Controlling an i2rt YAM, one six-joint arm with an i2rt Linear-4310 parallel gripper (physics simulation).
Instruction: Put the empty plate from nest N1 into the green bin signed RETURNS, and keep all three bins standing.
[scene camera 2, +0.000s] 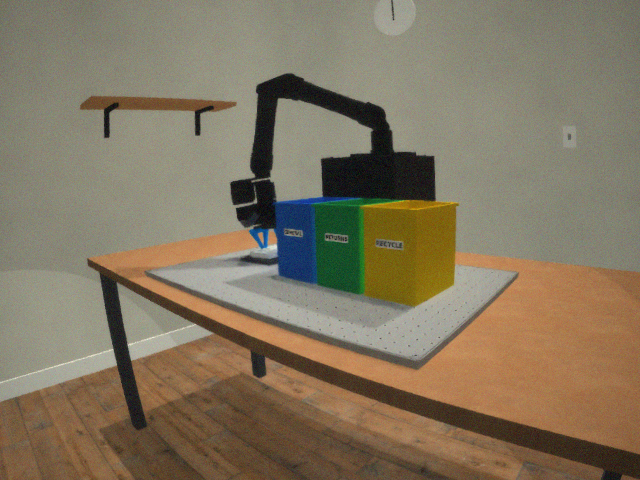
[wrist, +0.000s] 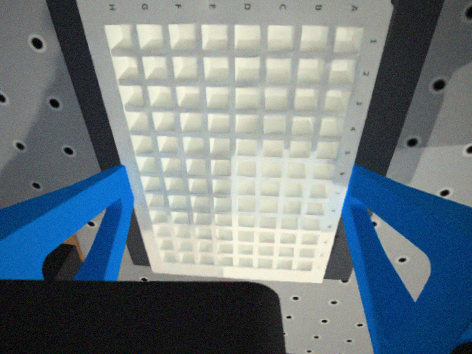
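Scene camera 2 shows a yellow recycle bin (409, 246), while in the wrist view the yellow recycle bin is out of frame. A green returns bin is visible in scene camera 2 (339, 225), and the green returns bin is out of frame in the wrist view.
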